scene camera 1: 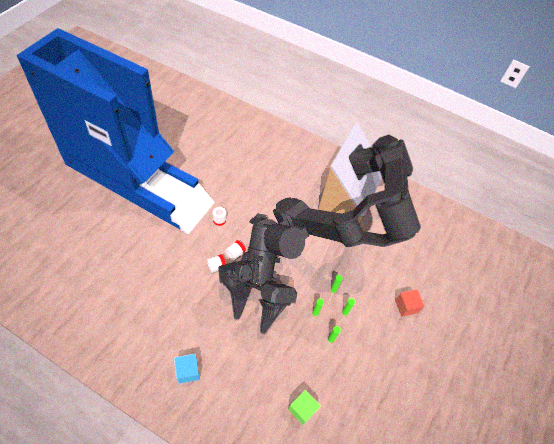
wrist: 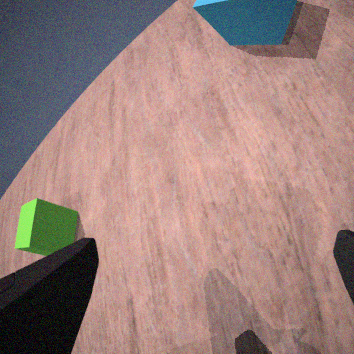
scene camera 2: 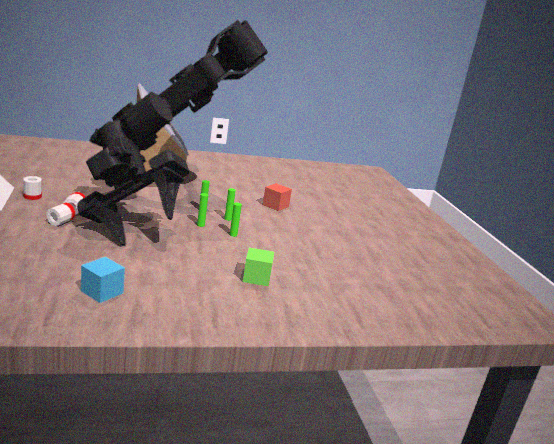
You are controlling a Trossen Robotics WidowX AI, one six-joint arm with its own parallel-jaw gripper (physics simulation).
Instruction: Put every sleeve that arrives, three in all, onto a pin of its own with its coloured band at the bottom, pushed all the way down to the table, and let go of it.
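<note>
One white sleeve (scene camera 1: pixel 219 216) (scene camera 2: pixel 32 187) stands upright on the table near the chute, its red band at the bottom. A second sleeve (scene camera 1: pixel 234 250) (scene camera 2: pixel 76 200) lies on its side, partly hidden in the second scene view. A third sleeve (scene camera 1: pixel 215 263) (scene camera 2: pixel 60 214) lies on its side close to it, red band towards the arm. Four bare green pins stand upright: the back pin (scene camera 1: pixel 337 283), left pin (scene camera 1: pixel 318 307) (scene camera 2: pixel 202 210), right pin (scene camera 1: pixel 349 306) and front pin (scene camera 1: pixel 334 334) (scene camera 2: pixel 236 220). My gripper (scene camera 1: pixel 250 324) (scene camera 2: pixel 147 231) (wrist: pixel 221 249) is open and empty above the table, left of the pins.
A blue dispenser (scene camera 1: pixel 75 115) with a white chute (scene camera 1: pixel 185 202) stands at the back left. A blue cube (scene camera 1: pixel 187 368) (scene camera 2: pixel 102 280), a green cube (scene camera 1: pixel 304 407) (scene camera 2: pixel 258 267) (wrist: pixel 47 227) and a red cube (scene camera 1: pixel 410 302) (scene camera 2: pixel 277 197) lie around. A white-and-tan wedge (scene camera 1: pixel 350 162) stands behind the arm.
</note>
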